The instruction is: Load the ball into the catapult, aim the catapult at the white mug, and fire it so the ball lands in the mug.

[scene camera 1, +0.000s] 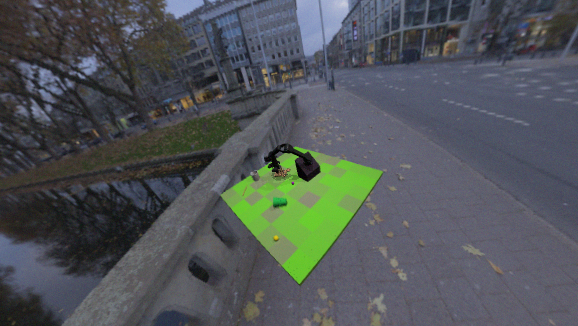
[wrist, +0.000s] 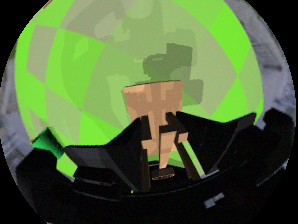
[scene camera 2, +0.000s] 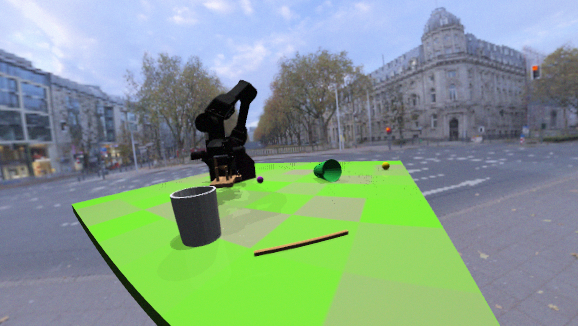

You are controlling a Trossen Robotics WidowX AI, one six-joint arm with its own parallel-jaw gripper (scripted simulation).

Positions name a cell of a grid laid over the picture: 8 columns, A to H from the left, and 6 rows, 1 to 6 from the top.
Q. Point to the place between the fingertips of the gripper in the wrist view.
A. At E4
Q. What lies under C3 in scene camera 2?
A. The gripper.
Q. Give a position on a wooden catapult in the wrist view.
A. E3
